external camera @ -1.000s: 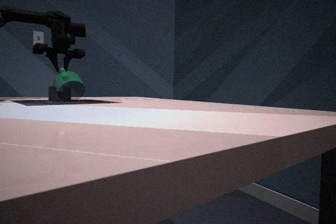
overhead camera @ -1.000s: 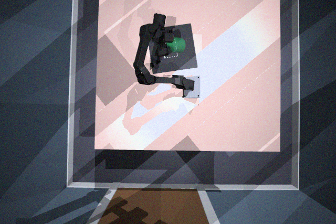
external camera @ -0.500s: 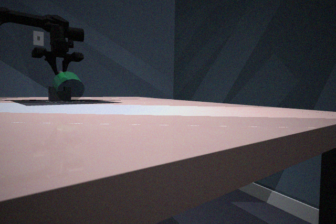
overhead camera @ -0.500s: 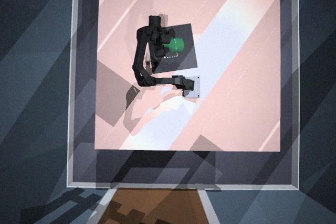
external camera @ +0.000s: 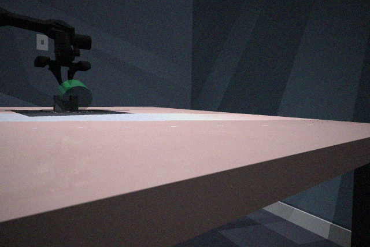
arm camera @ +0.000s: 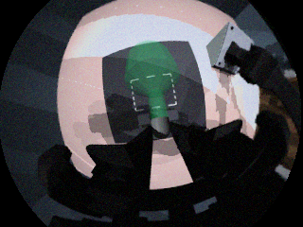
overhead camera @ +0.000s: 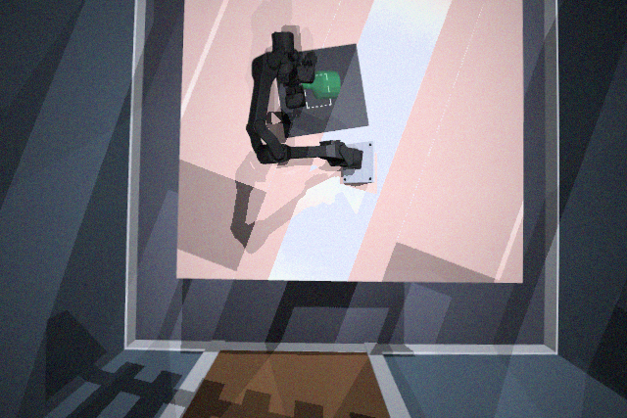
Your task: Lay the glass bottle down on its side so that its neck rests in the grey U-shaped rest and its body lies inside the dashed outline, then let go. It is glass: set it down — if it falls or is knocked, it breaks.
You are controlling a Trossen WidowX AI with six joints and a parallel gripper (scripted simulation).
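The green glass bottle lies 10 mm ahead of my gripper tip, 50 mm to the right of it and 20 mm below it. Round my gripper tip: dark mat: 20 mm ahead, 80 mm to the right, 100 mm below.
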